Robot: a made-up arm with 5 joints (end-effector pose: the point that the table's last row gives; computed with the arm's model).
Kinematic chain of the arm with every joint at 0, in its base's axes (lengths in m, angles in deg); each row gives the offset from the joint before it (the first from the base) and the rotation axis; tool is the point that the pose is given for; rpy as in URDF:
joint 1: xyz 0 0 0.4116 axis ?
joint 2: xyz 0 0 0 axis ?
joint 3: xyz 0.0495 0 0.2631 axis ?
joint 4: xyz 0.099 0 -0.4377 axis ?
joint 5: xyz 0.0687 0 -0.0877 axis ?
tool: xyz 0 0 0 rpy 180 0 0
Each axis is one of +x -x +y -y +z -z.
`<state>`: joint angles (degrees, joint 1 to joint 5).
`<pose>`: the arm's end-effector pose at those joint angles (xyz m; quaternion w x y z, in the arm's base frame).
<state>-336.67 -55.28 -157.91 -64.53 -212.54</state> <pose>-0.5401 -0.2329 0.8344 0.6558 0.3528 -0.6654 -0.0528</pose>
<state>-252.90 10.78 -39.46 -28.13 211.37</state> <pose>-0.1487 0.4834 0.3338 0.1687 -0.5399 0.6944 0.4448</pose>
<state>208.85 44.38 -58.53 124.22 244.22</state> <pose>-0.2772 -0.1527 0.1304 0.5948 -0.5460 0.1741 -0.5637</pose>
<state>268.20 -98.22 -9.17 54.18 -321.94</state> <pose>-0.0073 -0.2319 0.6508 0.2024 0.3789 -0.8099 0.3995</pose>
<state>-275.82 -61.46 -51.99 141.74 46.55</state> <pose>0.0176 0.1727 0.7360 0.2221 0.9179 0.3127 -0.1019</pose>
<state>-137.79 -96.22 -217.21 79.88 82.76</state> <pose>0.4652 0.4220 0.0563 0.4124 0.1561 0.4226 0.7918</pose>
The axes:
joint 1: +z
joint 2: +y
joint 3: +y
joint 4: +y
joint 5: -z

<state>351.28 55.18 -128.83 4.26 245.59</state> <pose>0.7892 -0.1210 0.5264 0.5005 0.4966 0.6553 0.2710</pose>
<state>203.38 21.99 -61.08 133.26 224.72</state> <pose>-0.3715 -0.1606 0.2976 0.4101 -0.6691 0.1261 -0.6068</pose>
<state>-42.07 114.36 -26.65 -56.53 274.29</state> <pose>-0.1490 0.1345 0.0310 0.2413 -0.8942 -0.3580 0.1183</pose>
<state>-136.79 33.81 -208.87 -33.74 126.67</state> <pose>-0.0176 -0.0165 1.0910 0.0854 0.1655 0.1856 0.9648</pose>
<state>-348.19 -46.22 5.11 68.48 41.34</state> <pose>0.2225 0.0465 0.2552 0.1058 0.9395 -0.2476 -0.2116</pose>
